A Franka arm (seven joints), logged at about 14 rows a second.
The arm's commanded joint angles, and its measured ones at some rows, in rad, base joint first. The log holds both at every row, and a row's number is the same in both.
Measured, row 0: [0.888, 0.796, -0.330, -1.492, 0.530, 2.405, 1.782]
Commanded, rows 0 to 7: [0.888, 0.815, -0.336, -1.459, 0.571, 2.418, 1.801]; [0.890, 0.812, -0.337, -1.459, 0.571, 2.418, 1.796]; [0.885, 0.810, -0.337, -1.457, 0.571, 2.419, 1.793]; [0.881, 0.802, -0.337, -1.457, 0.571, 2.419, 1.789]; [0.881, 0.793, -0.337, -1.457, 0.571, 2.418, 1.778]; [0.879, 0.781, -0.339, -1.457, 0.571, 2.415, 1.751]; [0.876, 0.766, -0.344, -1.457, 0.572, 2.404, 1.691]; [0.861, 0.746, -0.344, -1.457, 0.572, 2.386, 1.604]
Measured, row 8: [0.880, 0.783, -0.341, -1.460, 0.538, 2.414, 1.729]
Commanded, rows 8 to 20: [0.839, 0.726, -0.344, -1.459, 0.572, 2.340, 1.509]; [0.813, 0.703, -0.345, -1.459, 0.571, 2.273, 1.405]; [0.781, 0.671, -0.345, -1.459, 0.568, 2.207, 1.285]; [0.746, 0.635, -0.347, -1.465, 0.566, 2.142, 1.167]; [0.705, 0.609, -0.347, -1.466, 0.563, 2.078, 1.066]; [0.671, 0.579, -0.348, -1.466, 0.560, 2.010, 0.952]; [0.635, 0.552, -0.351, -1.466, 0.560, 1.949, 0.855]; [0.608, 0.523, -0.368, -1.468, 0.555, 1.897, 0.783]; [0.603, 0.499, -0.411, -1.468, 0.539, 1.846, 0.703]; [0.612, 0.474, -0.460, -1.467, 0.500, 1.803, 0.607]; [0.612, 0.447, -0.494, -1.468, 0.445, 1.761, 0.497]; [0.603, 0.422, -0.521, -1.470, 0.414, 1.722, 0.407]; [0.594, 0.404, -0.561, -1.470, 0.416, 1.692, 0.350]
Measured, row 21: [0.594, 0.458, -0.510, -1.450, 0.449, 1.750, 0.479]
